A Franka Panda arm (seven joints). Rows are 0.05 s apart.
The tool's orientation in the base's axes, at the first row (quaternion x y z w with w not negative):
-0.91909 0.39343 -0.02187 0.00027
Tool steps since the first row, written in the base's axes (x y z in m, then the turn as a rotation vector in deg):
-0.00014 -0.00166 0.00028 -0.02 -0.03 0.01
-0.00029 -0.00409 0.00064 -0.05 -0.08 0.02
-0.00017 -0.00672 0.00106 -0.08 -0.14 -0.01
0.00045 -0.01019 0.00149 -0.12 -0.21 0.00
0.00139 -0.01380 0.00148 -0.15 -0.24 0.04
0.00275 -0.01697 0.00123 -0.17 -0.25 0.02
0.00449 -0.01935 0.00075 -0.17 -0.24 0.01
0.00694 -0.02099 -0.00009 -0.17 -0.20 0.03
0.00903 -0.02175 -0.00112 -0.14 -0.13 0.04
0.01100 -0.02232 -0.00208 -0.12 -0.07 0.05
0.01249 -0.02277 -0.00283 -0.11 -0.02 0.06
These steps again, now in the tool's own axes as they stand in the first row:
0.00112 0.00124 -0.00026 0.01 0.03 -0.01
0.00278 0.00302 -0.00058 0.02 0.09 -0.02
0.00479 0.00474 -0.00095 0.05 0.15 0.01
0.00774 0.00668 -0.00130 0.07 0.23 0.00
0.01100 0.00850 -0.00119 0.07 0.27 -0.04
0.01422 0.00971 -0.00083 0.06 0.30 -0.02
0.01712 0.01010 -0.00024 0.06 0.29 -0.01
0.01996 0.00947 0.00072 0.03 0.26 -0.03
0.02191 0.00851 0.00185 0.00 0.19 -0.04
0.02364 0.00749 0.00290 -0.03 0.13 -0.05
0.02497 0.00674 0.00371 -0.06 0.09 -0.06

